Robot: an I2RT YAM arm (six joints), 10 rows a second.
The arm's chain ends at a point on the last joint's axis. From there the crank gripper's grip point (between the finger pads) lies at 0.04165 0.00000 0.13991 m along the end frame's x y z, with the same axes.
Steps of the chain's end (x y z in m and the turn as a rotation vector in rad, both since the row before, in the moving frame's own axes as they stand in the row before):
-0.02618, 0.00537, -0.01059, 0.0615, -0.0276, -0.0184
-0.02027, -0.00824, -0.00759, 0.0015, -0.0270, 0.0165
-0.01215, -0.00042, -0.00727, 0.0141, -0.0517, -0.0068
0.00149, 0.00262, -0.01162, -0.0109, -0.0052, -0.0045
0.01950, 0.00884, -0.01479, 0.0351, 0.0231, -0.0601
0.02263, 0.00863, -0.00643, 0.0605, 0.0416, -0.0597
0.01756, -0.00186, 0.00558, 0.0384, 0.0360, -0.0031
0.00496, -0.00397, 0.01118, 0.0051, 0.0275, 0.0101
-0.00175, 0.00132, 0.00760, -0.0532, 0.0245, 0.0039
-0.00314, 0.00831, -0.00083, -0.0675, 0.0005, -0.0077
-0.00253, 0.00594, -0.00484, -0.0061, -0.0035, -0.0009
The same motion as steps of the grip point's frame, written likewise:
-0.03014, -0.00399, -0.00978, 0.0615, -0.0276, -0.0184
-0.02407, -0.00779, -0.00652, 0.0015, -0.0270, 0.0165
-0.01944, -0.00267, -0.00532, 0.0141, -0.0517, -0.0068
0.00076, 0.00396, -0.01141, -0.0109, -0.0052, -0.0045
0.02250, 0.00135, -0.01592, 0.0351, 0.0231, -0.0601
0.02808, -0.00243, -0.00861, 0.0605, 0.0416, -0.0597
0.02256, -0.00734, 0.00389, 0.0384, 0.0360, -0.0031
0.00879, -0.00424, 0.00998, 0.0051, 0.0275, 0.0101
0.00165, 0.00890, 0.00634, -0.0532, 0.0245, 0.0039
-0.00303, 0.01743, -0.00116, -0.0675, 0.0005, -0.0077
-0.00302, 0.00676, -0.00470, -0.0061, -0.0035, -0.0009

